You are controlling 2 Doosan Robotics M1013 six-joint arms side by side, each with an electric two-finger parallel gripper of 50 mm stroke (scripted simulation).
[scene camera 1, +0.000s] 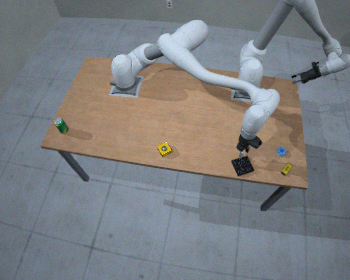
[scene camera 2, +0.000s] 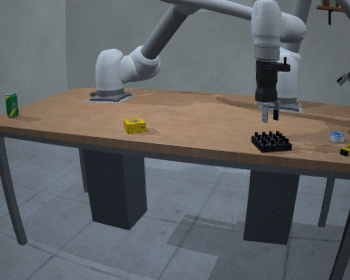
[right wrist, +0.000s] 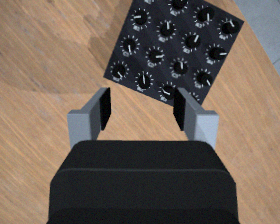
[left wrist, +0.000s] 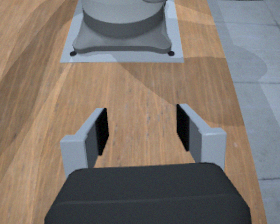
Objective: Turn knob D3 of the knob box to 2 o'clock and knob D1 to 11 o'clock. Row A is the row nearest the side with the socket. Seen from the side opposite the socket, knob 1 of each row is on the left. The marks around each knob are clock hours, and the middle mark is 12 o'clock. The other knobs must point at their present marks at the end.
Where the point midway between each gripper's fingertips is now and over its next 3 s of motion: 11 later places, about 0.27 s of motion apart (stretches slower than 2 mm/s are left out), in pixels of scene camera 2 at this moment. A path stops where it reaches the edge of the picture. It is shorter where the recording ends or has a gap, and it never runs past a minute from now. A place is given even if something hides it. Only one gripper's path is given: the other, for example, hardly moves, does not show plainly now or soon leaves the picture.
My right gripper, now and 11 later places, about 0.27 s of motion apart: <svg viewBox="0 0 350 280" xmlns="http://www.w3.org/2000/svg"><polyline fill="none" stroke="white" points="270,121 273,119 275,118 277,117 278,117 278,118 278,119 278,122 278,124 278,127 277,129 277,129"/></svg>
